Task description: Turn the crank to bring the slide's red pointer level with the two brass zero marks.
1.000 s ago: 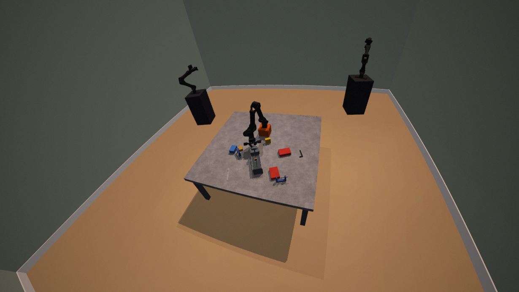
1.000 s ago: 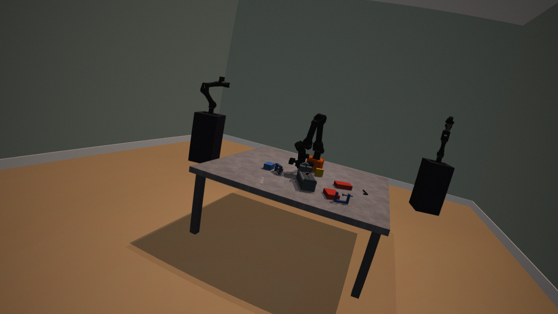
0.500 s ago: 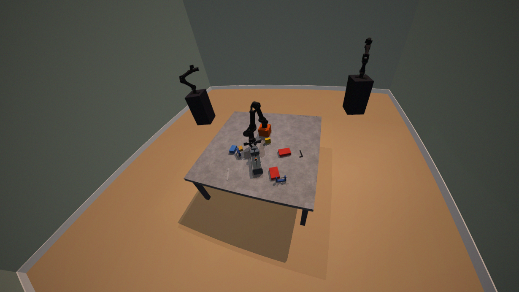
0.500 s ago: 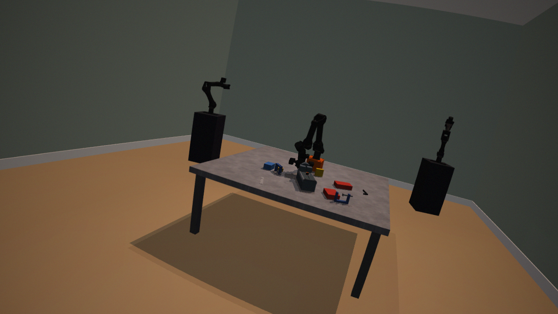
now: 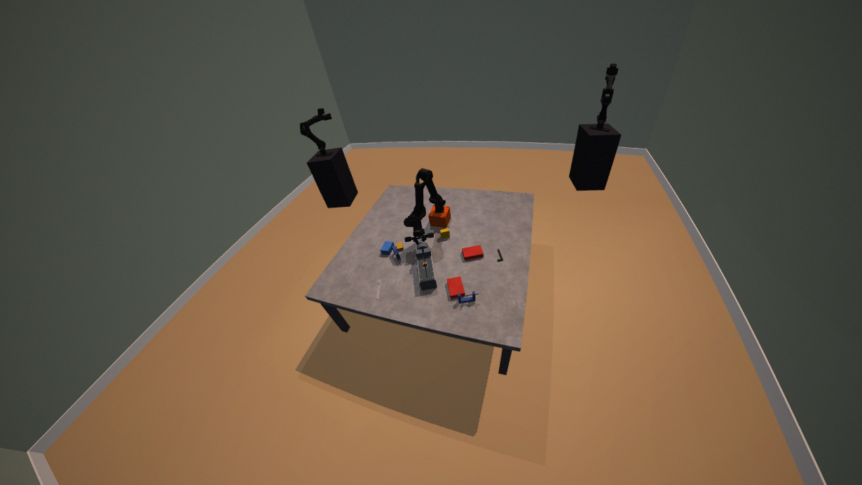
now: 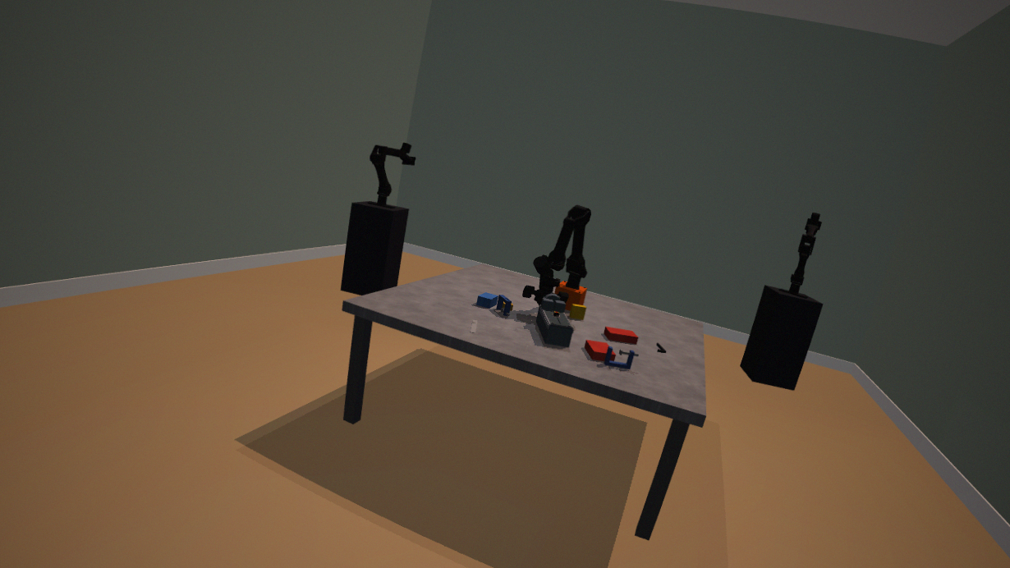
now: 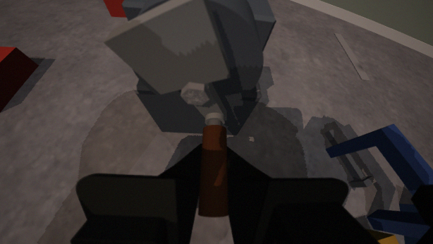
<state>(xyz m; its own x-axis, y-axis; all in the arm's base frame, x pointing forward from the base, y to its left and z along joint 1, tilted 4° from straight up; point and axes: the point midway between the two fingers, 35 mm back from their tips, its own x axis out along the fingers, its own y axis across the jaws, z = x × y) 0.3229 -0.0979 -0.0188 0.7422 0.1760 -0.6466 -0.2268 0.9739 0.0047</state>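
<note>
The brown crank handle lies 3 cm above my gripper tip and 2 cm behind it. Round my gripper tip: yellow cube 17 cm behind, 14 cm to the left, 1 cm below; then red pointer 16 cm ahead, 5 cm to the left, 5 cm above; then blue block 25 cm to the right, 5 cm behind, 2 cm below.
</note>
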